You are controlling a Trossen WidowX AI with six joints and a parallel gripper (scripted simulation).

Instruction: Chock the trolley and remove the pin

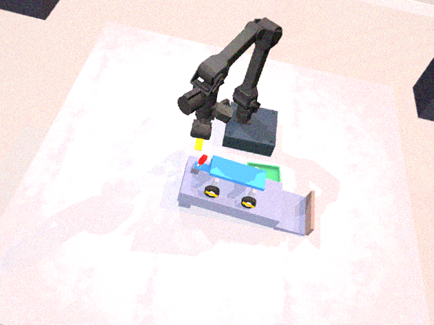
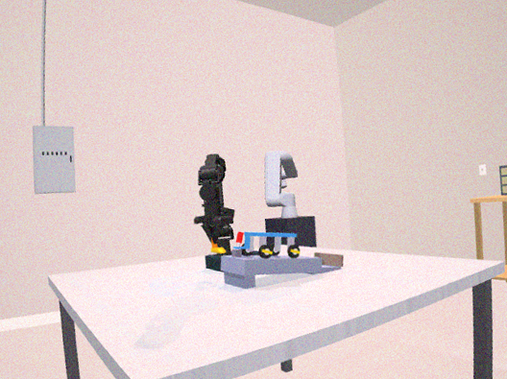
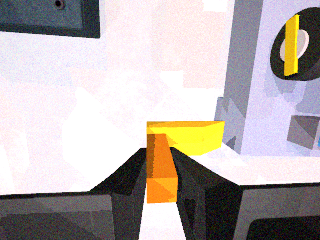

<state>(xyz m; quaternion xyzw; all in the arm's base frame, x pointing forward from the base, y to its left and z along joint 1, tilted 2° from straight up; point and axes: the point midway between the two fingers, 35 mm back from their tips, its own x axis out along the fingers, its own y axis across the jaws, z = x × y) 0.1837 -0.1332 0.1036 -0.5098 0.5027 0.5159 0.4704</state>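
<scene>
Right now my gripper tip is 2 cm short of the green tray, 24 cm to the right of it and 14 cm above it. Round my gripper tip: blue trolley 15 cm ahead, 14 cm to the left, 1 cm below; then red-headed stop pin 14 cm ahead, 2 cm to the left, 1 cm above; then yellow chock 2 cm ahead, 1 cm below.
</scene>
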